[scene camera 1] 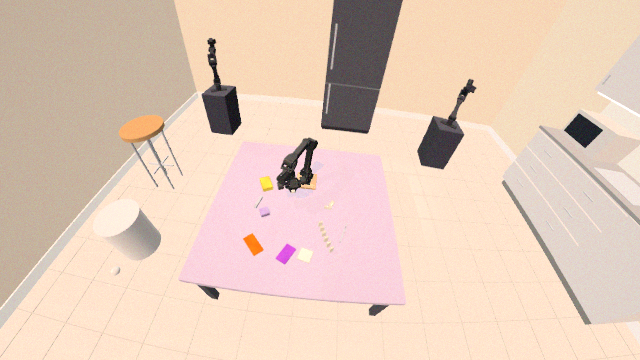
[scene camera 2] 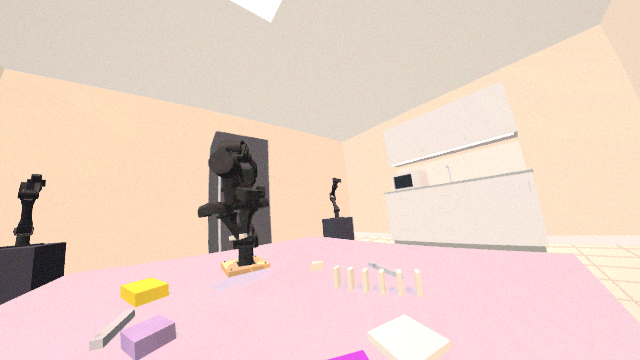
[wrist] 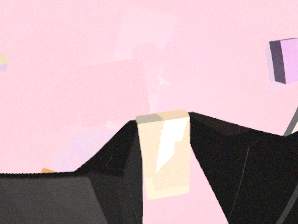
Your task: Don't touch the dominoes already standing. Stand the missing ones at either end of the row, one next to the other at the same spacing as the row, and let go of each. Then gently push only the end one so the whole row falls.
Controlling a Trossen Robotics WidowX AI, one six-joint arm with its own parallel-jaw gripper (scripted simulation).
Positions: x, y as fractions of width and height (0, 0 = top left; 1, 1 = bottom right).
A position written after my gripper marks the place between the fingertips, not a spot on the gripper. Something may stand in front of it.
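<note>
My gripper (scene camera 2: 0.38, 0.66), which you'd also find in the wrist view (wrist: 0.54, 0.56), is carrying a cream domino (wrist: 0.56, 0.61). There's a yellow block (scene camera 2: 0.22, 0.82) as well, but the wrist view doesn't show that block, since it's hidden by my gripper there.
</note>
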